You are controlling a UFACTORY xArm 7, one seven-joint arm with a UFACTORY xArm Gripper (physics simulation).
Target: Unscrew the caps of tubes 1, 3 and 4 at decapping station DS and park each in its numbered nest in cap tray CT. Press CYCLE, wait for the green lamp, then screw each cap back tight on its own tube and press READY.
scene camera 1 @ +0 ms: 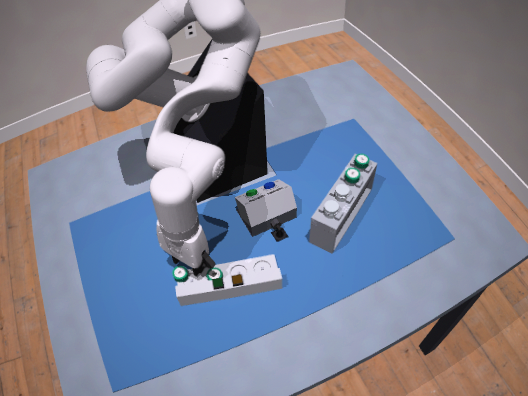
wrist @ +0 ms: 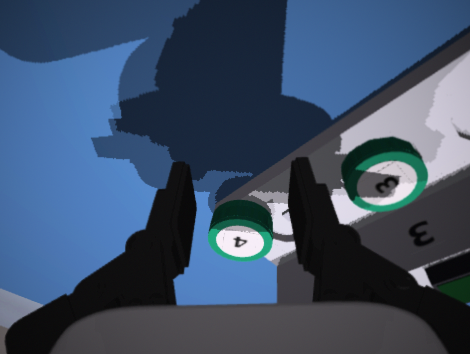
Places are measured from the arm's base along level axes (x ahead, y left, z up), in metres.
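Pixels of known places: gripper, fingertip midpoint: (scene camera 1: pixel 189 264) (wrist: pixel 241 182).
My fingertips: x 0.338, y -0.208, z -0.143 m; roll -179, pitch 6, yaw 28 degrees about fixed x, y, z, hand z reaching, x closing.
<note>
Behind a point stands the place of what it marks.
My gripper (scene camera 1: pixel 192 269) @(x 0.338, y -0.208, z -0.143 m) (wrist: pixel 241 182) @(x 0.338, y -0.208, z -0.143 m) is open and empty above the left end of the white cap tray (scene camera 1: pixel 250 293) @(x 0.466, y -0.127, z -0.152 m) (wrist: pixel 390 230) @(x 0.413, y -0.192, z -0.136 m). Green-rimmed cap 4 (scene camera 1: pixel 180 274) @(x 0.357, y -0.236, z -0.131 m) (wrist: pixel 240 241) @(x 0.352, y -0.234, z -0.132 m) shows between the fingers, apart from both. It is at the tray's end, partly past the edge and beside its nest ring. Cap 3 (scene camera 1: pixel 215 273) @(x 0.392, y -0.169, z -0.136 m) (wrist: pixel 385 182) @(x 0.391, y -0.171, z -0.137 m) sits on the tray, right of the fingers in the wrist view. At right, the grey tube station (scene camera 1: pixel 322 234) @(x 0.451, y 0.065, z -0.102 m) holds two tubes with green caps (scene camera 1: pixel 362 160) @(x 0.374, y 0.231, z -0.036 m) (scene camera 1: pixel 352 175) @(x 0.396, y 0.182, z -0.036 m) and two pale uncapped tubes (scene camera 1: pixel 342 192) @(x 0.421, y 0.135, z -0.038 m) (scene camera 1: pixel 331 209) @(x 0.444, y 0.087, z -0.038 m).
A grey control box (scene camera 1: pixel 265 209) @(x 0.331, y -0.004, z -0.096 m) with a green button (scene camera 1: pixel 251 192) @(x 0.280, y -0.009, z -0.085 m) and a blue button (scene camera 1: pixel 269 185) @(x 0.285, y 0.035, z -0.085 m) stands between the tray and the station. A small black fixture (scene camera 1: pixel 279 233) @(x 0.373, y 0.005, z -0.146 m) is before it. Dark green (scene camera 1: pixel 218 283) @(x 0.434, y -0.180, z -0.104 m) and amber (scene camera 1: pixel 237 280) @(x 0.449, y -0.144, z -0.104 m) squares show at the tray's front.
</note>
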